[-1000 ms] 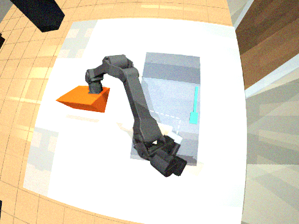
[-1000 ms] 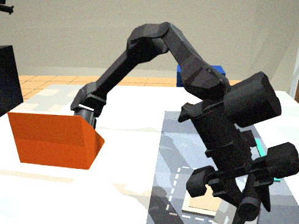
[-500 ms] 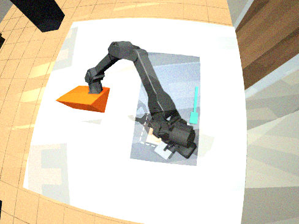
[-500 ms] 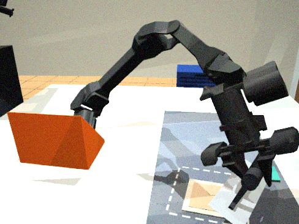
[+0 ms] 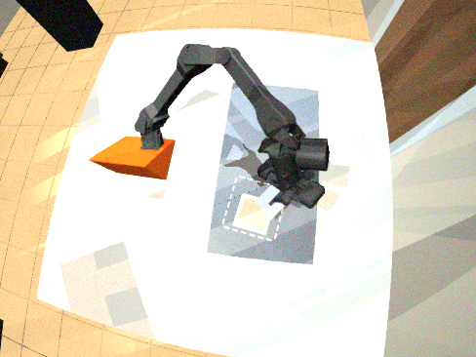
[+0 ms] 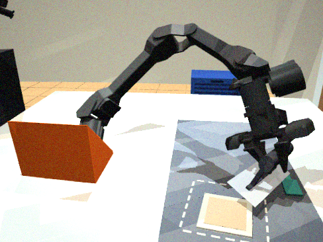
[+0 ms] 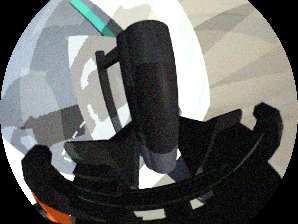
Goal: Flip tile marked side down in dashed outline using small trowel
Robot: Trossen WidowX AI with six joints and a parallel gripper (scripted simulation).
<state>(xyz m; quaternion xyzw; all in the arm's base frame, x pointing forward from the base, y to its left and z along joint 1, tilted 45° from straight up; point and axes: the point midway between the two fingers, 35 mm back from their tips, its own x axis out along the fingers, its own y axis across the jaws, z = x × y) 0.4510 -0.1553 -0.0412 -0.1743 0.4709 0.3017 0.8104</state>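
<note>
Now: gripper tip 10 cm to the right of the teal flat tool, 7 cm short of it and 7 cm above it. From my gripper tip the other things lie so: tile (11 cm behind, 7 cm below, 5 cm to the right); small trowel (2 cm to the left, 2 cm behind); grey mat (13 cm to the left, 10 cm below, 7 cm behind).
</note>
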